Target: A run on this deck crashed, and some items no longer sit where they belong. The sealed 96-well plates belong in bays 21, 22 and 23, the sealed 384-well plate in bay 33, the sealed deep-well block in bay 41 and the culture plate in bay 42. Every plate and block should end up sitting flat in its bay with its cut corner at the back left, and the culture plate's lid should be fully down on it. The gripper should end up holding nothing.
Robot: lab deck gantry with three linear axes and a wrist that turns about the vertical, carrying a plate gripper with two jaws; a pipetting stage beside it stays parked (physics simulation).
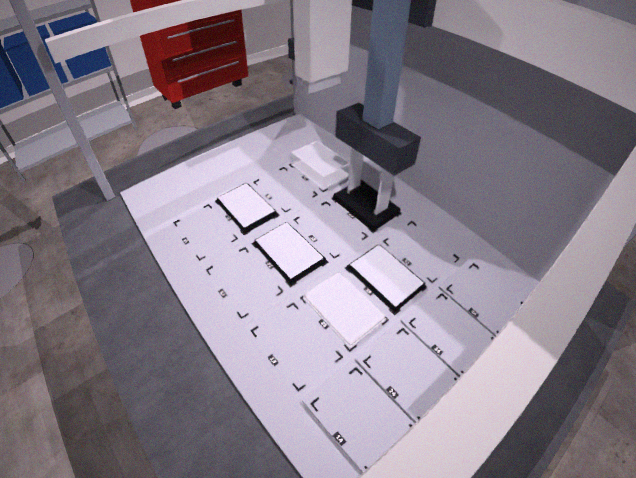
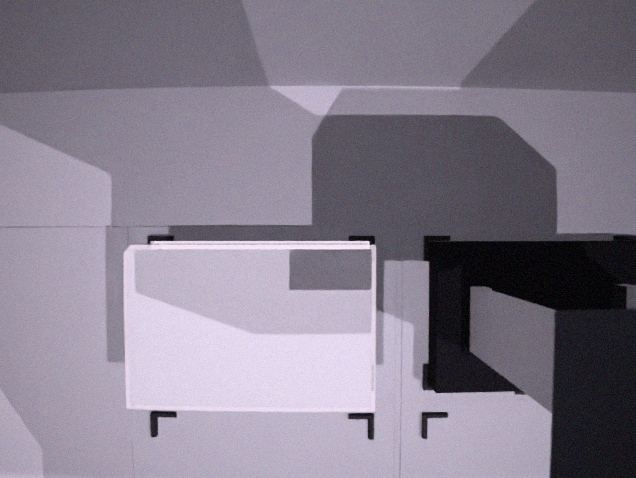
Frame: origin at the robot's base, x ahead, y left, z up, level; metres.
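Seen in the pictures: gripper, between the fingertips: (image 1: 367,200) (image 2: 549,317); robot's base, origin of its link: (image 1: 175,223).
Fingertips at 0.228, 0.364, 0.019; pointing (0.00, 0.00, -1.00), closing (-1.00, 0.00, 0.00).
Note:
Pixels of each thing's middle, then the offset from my fingertips to it, as dx, dy, dz. "spot": a spot on its surface instead.
- black culture plate, middle of its body: (image 2: 543,315) (image 1: 366,202) +0.000, +0.000, -0.006
- tall translucent deep-well block, middle of its body: (image 2: 255,320) (image 1: 320,164) -0.164, +0.000, +0.002
- bay 21, a spot on its surface: (image 1: 246,204) spot: -0.160, -0.213, -0.005
- bay 22, a spot on its surface: (image 1: 290,250) spot: +0.006, -0.214, -0.005
- pale plate, middle of its body: (image 1: 344,307) +0.164, -0.214, -0.012
- 384-well plate, middle of its body: (image 1: 386,275) +0.164, -0.107, -0.012
My gripper (image 1: 367,201) (image 2: 550,300) is turned across the deck above bay 42. Its jaws stand apart, with their tips at the top of the black culture plate (image 1: 372,221) (image 2: 447,328), inside its outline. I see no item between them. The lid's seating is hidden in the black. The tall translucent deep-well block (image 1: 321,164) (image 2: 246,359) sits in bay 41, cut corner at back left. White-sealed dark plates sit in bay 21 (image 1: 246,204) and bay 22 (image 1: 290,250). A pale plate (image 1: 344,308) sits in bay 23. The 384-well plate (image 1: 385,274) sits in bay 33.
The parked pipetting stage (image 1: 322,46) hangs behind and left of the gripper. A pale frame beam (image 1: 514,359) crosses the front right. The deep-well block stands close beside the left jaw. Black corner marks outline the bays.

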